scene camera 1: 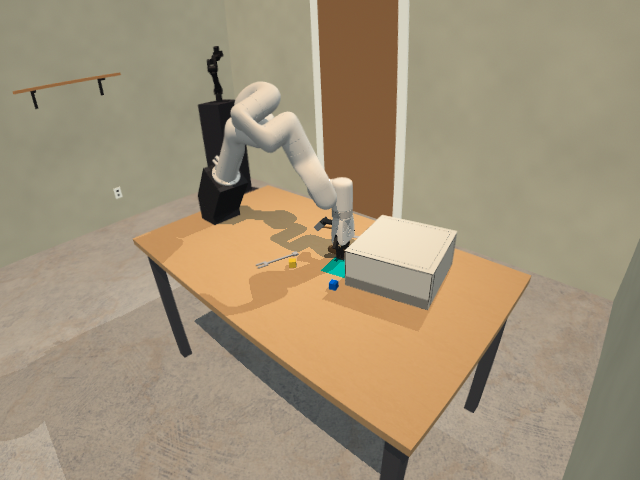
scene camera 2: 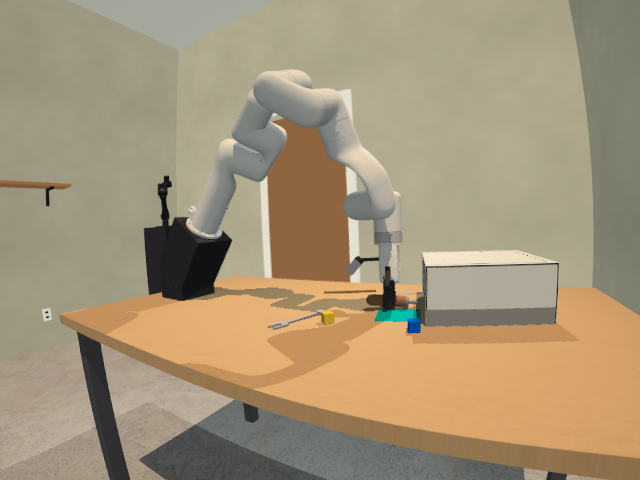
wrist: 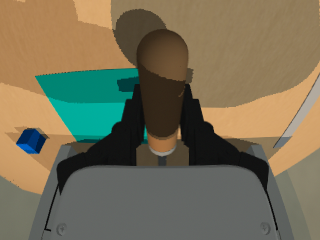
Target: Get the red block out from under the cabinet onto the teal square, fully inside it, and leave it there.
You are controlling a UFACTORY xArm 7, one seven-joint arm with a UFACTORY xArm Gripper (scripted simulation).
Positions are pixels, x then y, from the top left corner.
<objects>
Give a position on a teal square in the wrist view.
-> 89, 103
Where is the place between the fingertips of my gripper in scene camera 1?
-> At 342, 256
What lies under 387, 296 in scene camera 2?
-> My gripper.
</objects>
